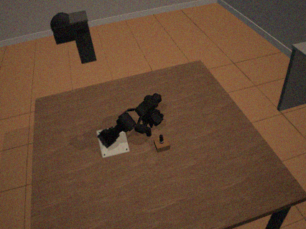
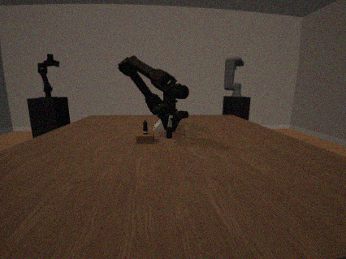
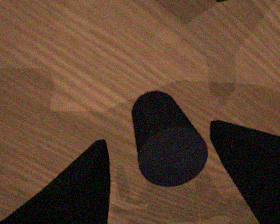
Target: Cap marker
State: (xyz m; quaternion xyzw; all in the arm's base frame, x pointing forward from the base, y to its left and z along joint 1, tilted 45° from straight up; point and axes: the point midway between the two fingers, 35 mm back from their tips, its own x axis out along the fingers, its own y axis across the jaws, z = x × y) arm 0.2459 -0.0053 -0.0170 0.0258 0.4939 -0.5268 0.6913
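My gripper tip is 1 cm above the dark round cap. Also, from my gripper tip: dark marker 11 cm to the right, 4 cm ahead, 4 cm above; wooden holder block 11 cm to the right, 4 cm ahead, 2 cm below.
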